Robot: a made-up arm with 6 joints. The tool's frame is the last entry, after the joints.
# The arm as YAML. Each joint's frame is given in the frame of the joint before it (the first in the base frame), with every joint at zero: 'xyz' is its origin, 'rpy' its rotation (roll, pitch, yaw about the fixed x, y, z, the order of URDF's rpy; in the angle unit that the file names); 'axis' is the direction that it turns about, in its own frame. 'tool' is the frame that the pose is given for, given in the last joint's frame.
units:
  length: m
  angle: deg
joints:
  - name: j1
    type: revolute
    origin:
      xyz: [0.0, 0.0, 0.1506]
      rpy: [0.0, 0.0, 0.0]
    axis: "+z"
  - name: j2
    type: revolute
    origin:
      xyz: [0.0, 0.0, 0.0]
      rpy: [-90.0, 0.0, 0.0]
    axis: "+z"
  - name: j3
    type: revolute
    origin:
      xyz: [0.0, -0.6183, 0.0]
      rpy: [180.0, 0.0, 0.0]
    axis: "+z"
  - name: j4
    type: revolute
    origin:
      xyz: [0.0, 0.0, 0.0]
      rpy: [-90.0, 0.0, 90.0]
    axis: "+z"
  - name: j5
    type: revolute
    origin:
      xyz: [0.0, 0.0, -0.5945]
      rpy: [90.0, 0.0, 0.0]
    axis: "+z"
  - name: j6
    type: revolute
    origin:
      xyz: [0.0, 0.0, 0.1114]
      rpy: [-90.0, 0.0, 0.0]
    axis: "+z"
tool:
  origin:
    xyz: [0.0, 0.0, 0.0]
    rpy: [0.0, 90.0, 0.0]
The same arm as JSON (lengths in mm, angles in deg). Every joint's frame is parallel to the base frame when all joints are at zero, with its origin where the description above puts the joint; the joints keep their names.
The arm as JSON. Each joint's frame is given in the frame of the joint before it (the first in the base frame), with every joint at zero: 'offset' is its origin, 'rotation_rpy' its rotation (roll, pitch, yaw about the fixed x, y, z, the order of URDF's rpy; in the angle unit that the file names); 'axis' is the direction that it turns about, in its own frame. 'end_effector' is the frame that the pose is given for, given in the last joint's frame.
{"length_unit": "mm", "angle_unit": "deg", "chain": [
  {"id": "j1", "offset": [0.0, 0.0, 150.6], "rotation_rpy": [0.0, 0.0, 0.0], "axis": "+z"},
  {"id": "j2", "offset": [0.0, 0.0, 0.0], "rotation_rpy": [0.0, 0.0, 0.0], "axis": "+y"},
  {"id": "j3", "offset": [0.0, 0.0, 618.3], "rotation_rpy": [0.0, 0.0, 0.0], "axis": "-y"},
  {"id": "j4", "offset": [0.0, 0.0, 0.0], "rotation_rpy": [0.0, 0.0, 0.0], "axis": "-x"},
  {"id": "j5", "offset": [594.5, 0.0, 0.0], "rotation_rpy": [0.0, 0.0, 0.0], "axis": "-y"},
  {"id": "j6", "offset": [0.0, -111.4, 0.0], "rotation_rpy": [0.0, 0.0, 0.0], "axis": "-x"}
], "end_effector": {"offset": [0.0, 0.0, 0.0], "rotation_rpy": [0.0, 0.0, 0.0]}}

